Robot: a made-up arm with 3 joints.
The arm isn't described. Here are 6 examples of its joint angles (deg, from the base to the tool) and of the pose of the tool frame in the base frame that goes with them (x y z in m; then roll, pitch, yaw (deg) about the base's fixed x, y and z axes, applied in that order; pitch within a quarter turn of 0, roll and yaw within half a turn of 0).
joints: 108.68 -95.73 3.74
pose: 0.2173 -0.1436 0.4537 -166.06 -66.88 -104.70
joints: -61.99 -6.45 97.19
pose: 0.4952 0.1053 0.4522 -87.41 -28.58 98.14
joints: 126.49 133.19 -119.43
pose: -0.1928 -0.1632 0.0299 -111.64 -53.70 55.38
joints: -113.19 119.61 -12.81
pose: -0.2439 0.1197 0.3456 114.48 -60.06 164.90
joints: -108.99 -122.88 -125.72
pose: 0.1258 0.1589 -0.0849 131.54 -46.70 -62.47
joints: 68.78 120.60 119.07
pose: -0.3041 -0.3452 0.0211 -42.09 -44.93 -69.55
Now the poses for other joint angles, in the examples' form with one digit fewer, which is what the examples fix.
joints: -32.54 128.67 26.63
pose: -0.317 -0.136 0.363 30.7 -48.9 -148.1
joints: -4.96 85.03 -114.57
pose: -0.115 -0.200 0.424 -178.7 70.4 96.2
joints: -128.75 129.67 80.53
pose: -0.355 0.291 0.268 144.4 31.2 97.1
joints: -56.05 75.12 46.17
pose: -0.022 -0.178 0.641 -132.0 -73.4 51.6
